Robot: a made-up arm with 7 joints. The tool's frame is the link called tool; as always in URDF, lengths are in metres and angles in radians. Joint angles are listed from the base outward.
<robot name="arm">
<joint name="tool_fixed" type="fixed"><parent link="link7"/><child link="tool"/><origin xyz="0 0 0" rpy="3.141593 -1.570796 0"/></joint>
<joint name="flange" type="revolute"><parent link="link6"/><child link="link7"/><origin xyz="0.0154 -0.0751 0.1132"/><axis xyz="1 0 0"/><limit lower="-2.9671" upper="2.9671"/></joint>
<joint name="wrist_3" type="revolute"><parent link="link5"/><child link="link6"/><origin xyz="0 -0.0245 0.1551"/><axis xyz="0 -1 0"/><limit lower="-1.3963" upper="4.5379"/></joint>
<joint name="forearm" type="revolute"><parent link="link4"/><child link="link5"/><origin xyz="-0.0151 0.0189 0.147"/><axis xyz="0 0 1"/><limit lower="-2.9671" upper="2.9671"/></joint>
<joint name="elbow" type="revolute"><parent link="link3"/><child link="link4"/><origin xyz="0.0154 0.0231 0.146"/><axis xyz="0 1 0"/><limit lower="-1.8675" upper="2.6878"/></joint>
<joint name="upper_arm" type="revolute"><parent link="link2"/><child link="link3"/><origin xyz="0 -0.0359 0.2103"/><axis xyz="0 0 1"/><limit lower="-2.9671" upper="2.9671"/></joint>
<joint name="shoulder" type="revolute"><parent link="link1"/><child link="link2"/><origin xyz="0 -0.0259 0.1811"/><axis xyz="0 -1 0"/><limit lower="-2.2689" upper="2.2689"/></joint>
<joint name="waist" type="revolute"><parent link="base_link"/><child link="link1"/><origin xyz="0 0 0.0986"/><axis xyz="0 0 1"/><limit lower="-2.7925" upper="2.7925"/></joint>
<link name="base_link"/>
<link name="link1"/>
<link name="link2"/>
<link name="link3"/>
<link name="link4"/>
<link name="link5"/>
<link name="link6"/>
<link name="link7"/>
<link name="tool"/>
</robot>
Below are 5 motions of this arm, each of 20 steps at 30 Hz.
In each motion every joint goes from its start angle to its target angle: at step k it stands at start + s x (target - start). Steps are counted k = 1, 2, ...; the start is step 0. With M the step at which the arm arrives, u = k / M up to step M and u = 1 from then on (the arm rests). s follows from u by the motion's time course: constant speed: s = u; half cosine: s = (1 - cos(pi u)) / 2; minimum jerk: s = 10 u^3 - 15 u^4 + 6 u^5.
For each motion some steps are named. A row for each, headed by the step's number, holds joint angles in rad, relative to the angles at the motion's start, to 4 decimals.
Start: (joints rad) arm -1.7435 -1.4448 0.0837 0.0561 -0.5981 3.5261 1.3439
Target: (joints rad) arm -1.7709 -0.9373 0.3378 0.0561 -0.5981 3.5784 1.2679
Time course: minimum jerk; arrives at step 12
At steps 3, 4, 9, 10, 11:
3: -0.0028 0.0525 0.0263 0.0000 0.0000 0.0054 -0.0079
4: -0.0058 0.1065 0.0533 0.0000 0.0000 0.0110 -0.0160
9: -0.0246 0.4550 0.2278 0.0000 0.0000 0.0469 -0.0681
10: -0.0264 0.4895 0.2451 0.0000 0.0000 0.0504 -0.0733
11: -0.0273 0.5049 0.2528 0.0000 0.0000 0.0520 -0.0756

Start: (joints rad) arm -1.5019 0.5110 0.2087 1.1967 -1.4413 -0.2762 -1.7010
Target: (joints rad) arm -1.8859 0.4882 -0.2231 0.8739 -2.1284 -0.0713 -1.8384
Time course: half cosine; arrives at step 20
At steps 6, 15, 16, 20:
6: -0.0791 -0.0047 -0.0890 -0.0665 -0.1416 0.0422 -0.0283
15: -0.3278 -0.0195 -0.3686 -0.2755 -0.5865 0.1749 -0.1173
16: -0.3473 -0.0206 -0.3906 -0.2920 -0.6215 0.1853 -0.1243
20: -0.3840 -0.0228 -0.4318 -0.3228 -0.6871 0.2049 -0.1374

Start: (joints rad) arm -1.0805 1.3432 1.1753 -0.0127 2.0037 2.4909 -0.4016
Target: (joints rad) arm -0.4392 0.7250 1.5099 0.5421 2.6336 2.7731 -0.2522
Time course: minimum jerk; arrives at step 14
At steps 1, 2, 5, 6, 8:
1: 0.0021 -0.0020 0.0011 0.0018 0.0021 0.0009 0.0005
2: 0.0149 -0.0144 0.0078 0.0129 0.0147 0.0066 0.0035
5: 0.1580 -0.1523 0.0824 0.1367 0.1552 0.0695 0.0368
6: 0.2359 -0.2274 0.1231 0.2041 0.2317 0.1038 0.0550
8: 0.4054 -0.3908 0.2115 0.3507 0.3982 0.1784 0.0944

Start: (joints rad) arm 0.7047 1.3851 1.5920 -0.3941 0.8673 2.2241 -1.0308
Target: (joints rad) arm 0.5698 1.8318 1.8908 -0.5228 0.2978 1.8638 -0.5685
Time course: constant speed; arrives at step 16
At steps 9, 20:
9: -0.0759 0.2513 0.1681 -0.0724 -0.3203 -0.2027 0.2600
20: -0.1349 0.4467 0.2988 -0.1287 -0.5695 -0.3603 0.4623

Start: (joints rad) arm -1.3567 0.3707 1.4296 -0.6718 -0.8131 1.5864 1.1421
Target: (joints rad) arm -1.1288 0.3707 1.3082 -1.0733 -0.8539 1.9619 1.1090
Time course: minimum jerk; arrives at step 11
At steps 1, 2, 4, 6, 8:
1: 0.0015 0.0000 -0.0008 -0.0026 -0.0003 0.0025 -0.0002
2: 0.0102 0.0000 -0.0055 -0.0180 -0.0018 0.0169 -0.0015
4: 0.0585 0.0000 -0.0312 -0.1031 -0.0105 0.0964 -0.0085
6: 0.1333 0.0000 -0.0710 -0.2348 -0.0239 0.2196 -0.0194
8: 0.1985 0.0000 -0.1057 -0.3497 -0.0355 0.3271 -0.0288

